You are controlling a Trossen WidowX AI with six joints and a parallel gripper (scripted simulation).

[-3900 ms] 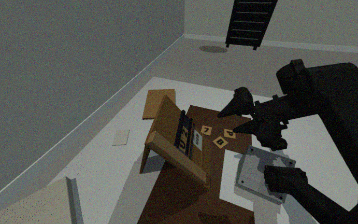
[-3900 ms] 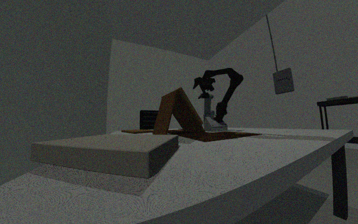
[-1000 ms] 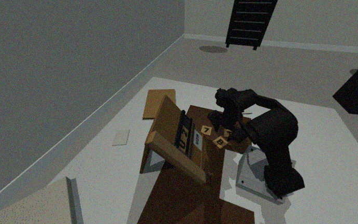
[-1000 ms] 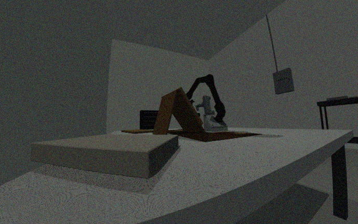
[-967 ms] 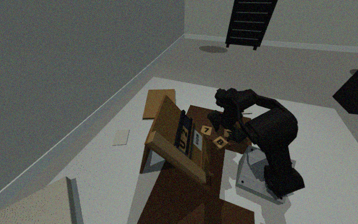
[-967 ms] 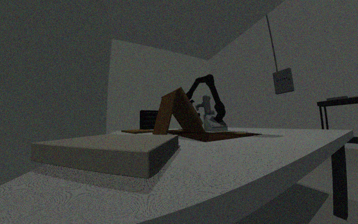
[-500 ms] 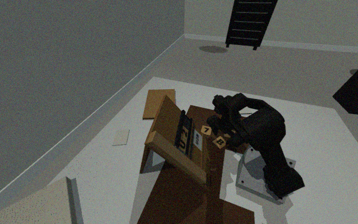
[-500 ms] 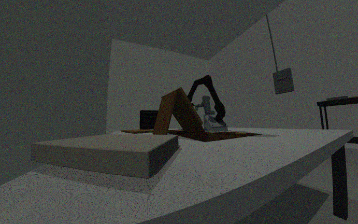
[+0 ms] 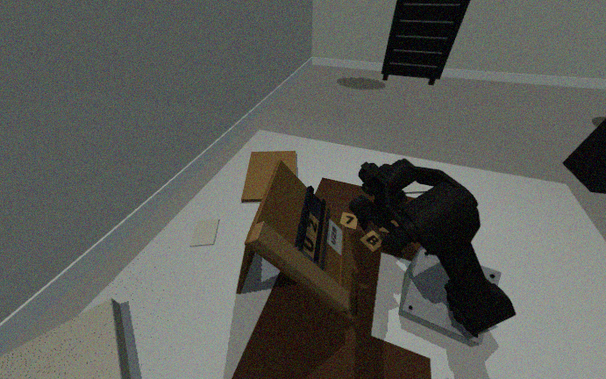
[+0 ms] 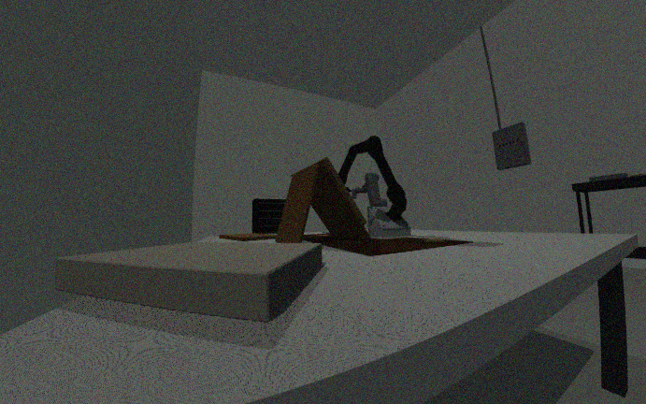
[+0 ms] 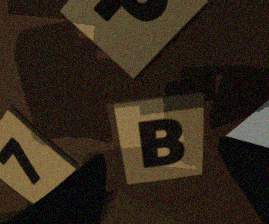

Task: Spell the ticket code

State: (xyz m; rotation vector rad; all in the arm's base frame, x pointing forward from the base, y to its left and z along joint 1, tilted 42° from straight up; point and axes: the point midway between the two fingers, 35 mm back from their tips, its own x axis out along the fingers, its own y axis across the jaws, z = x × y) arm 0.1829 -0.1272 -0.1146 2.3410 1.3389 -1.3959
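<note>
The white ticket lies 120 mm ahead of my gripper tip, 80 mm above it and 70 mm to the left of it. Round my gripper tip: brown mat: 140 mm to the left, 20 mm below, 20 mm ahead; then flat tan panel: 400 mm ahead, 240 mm to the right, 10 mm below.
</note>
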